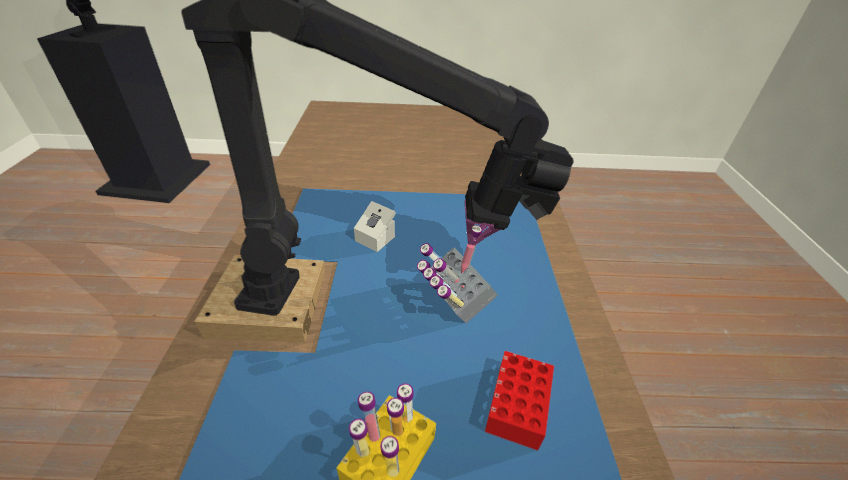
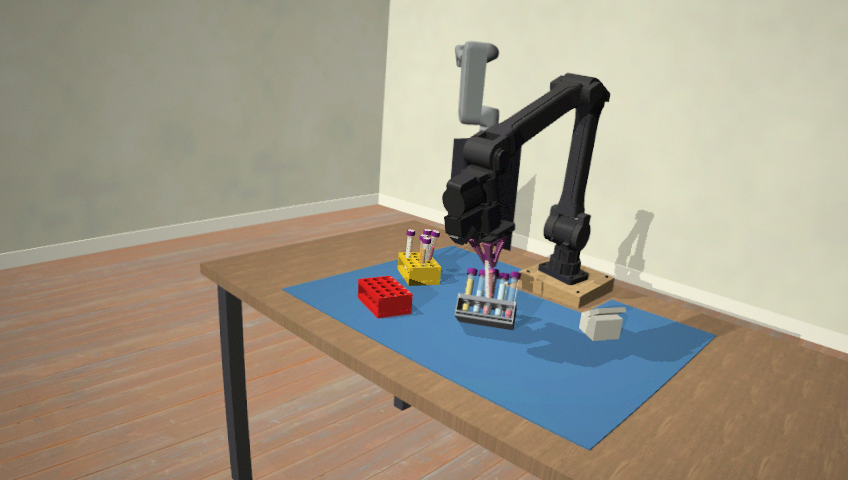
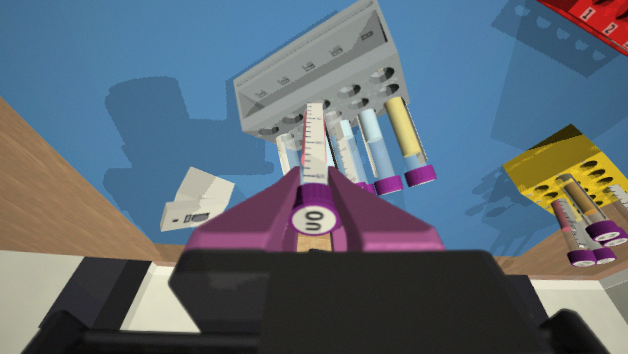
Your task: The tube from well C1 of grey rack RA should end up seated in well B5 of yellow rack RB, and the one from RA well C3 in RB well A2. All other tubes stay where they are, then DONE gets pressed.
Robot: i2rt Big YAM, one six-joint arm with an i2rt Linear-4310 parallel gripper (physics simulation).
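Places are measured from the arm's base along level axes (x left, y back, z up), in centimetres.
Pixels of known places: gripper, between the fingertips: [image 1: 471, 241] [image 2: 490, 266] [image 3: 314, 175]; arm's base, origin of its link: [image 1: 269, 291] [image 2: 562, 274].
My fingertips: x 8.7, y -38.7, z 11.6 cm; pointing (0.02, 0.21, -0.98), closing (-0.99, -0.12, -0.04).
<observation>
For each thing: its top centre in the pictures, then the offset to it from my fingertips. Level surfaces: height alone.
- purple-capped pink tube, centre of its top: [image 3: 308, 231] [image 1: 472, 227] [image 2: 492, 251] dz +3.4, dx +0.1, dy +0.1 cm
- grey rack RA, centre of its top: [image 3: 323, 120] [image 1: 462, 268] [image 2: 488, 293] dz -6.8, dx -0.6, dy +1.0 cm
- Yellow rack RB, centre of its top: [image 1: 388, 444] [image 3: 580, 192] [image 2: 419, 259] dz -10.6, dx -35.0, dy +9.1 cm
- red rack, centre of its top: [image 1: 523, 389] [image 2: 384, 286] dz -10.6, dx -23.2, dy -10.7 cm
- blue mat, height of its surface: dz -15.6 cm
- white box, centre of its top: [image 3: 187, 229] [image 2: 605, 302] [image 1: 374, 212] dz -7.5, dx +15.9, dy +22.7 cm
My gripper [image 1: 470, 241] [image 2: 488, 264] [image 3: 314, 175] is shut on a purple-capped pink tube [image 1: 468, 256] [image 2: 488, 285] [image 3: 314, 142] over the grey rack RA [image 1: 474, 312] [image 2: 486, 322] [image 3: 350, 78]. The tube's lower end is at the middle of RA's outer row, at well C3; I cannot tell whether it is clear of the well. RA is tipped toward the arm's base, its outer long side raised, and its other tubes lean with it. Well C1 looks empty. Yellow rack RB [image 1: 426, 444] [image 2: 423, 274] [image 3: 542, 168] stands level with several purple-capped tubes.
A red rack [image 1: 515, 433] [image 2: 394, 305] [image 3: 580, 25] stands between the racks' outer sides, on the blue mat [image 1: 535, 333] [image 2: 535, 404]. A white box [image 1: 371, 237] [image 2: 604, 328] [image 3: 200, 197] with a dark button stands beyond RA, toward the mat's far end.
</observation>
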